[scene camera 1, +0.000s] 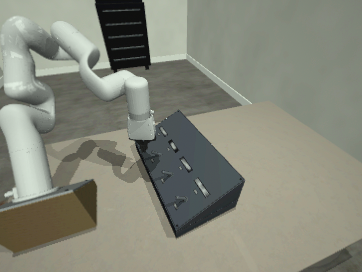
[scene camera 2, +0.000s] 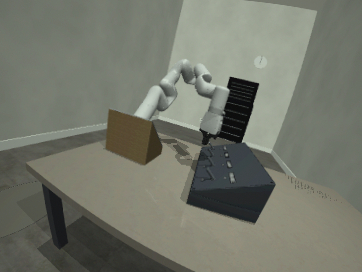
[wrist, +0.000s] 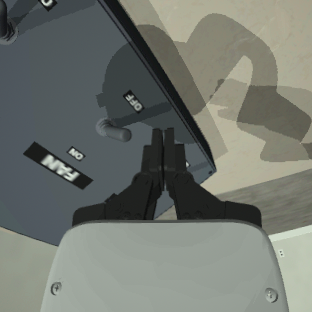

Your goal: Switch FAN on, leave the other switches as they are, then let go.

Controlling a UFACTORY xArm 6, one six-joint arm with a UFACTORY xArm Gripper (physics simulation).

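Frame: origin at the arm's base, x ahead, y left, z up, level; metres.
Seen in the pictures: gripper, fingertip midpoint: (scene camera 1: 144, 150) (scene camera 2: 204, 144) (wrist: 164, 140); arm's base, link origin: (scene camera 1: 37, 195) (scene camera 2: 134, 128).
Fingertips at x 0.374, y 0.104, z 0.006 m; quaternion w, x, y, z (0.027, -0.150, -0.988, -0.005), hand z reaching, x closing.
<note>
Offsets run from my fingertips to a thing's top centre. "pt": to the spot under its first point. Level surfaces: height alone.
The dark sloped switch panel (scene camera 1: 212, 165) (scene camera 2: 250, 165) (wrist: 45, 90) stands on the table. The FAN lever @[0.047 m ahead, 0.008 m right, 0.006 m down] (scene camera 1: 156, 155) (wrist: 115, 131) stands between its ON label @[pt 0.104 m ahead, 0.002 m left, 0.027 m down] (wrist: 76, 153) and OFF label @[pt 0.027 m ahead, 0.012 m right, 0.061 m down] (wrist: 133, 101); it appears to lean to the OFF side. The FAN nameplate @[pt 0.128 m ahead, 0.002 m left, 0.017 m down] (scene camera 1: 173, 146) (wrist: 59, 165) lies beyond the ON label. My gripper (scene camera 1: 144, 149) (scene camera 2: 205, 142) (wrist: 164, 140) is shut and empty. In the wrist view its fingertips are just right of the FAN lever, with a small gap. The gripper hides the rearmost lever in scene camera 1.
Another lever @[pt 0.066 m ahead, 0.121 m right, 0.029 m down] (wrist: 6, 25) shows at the wrist view's upper left. In scene camera 1, two levers (scene camera 1: 165, 176) (scene camera 1: 180, 201) stand nearer the front. A brown wedge-shaped block (scene camera 1: 50, 220) (scene camera 2: 127, 137) stands by the arm's base on the table @[0.135 m down] (scene camera 1: 285, 165) (scene camera 2: 145, 215).
</note>
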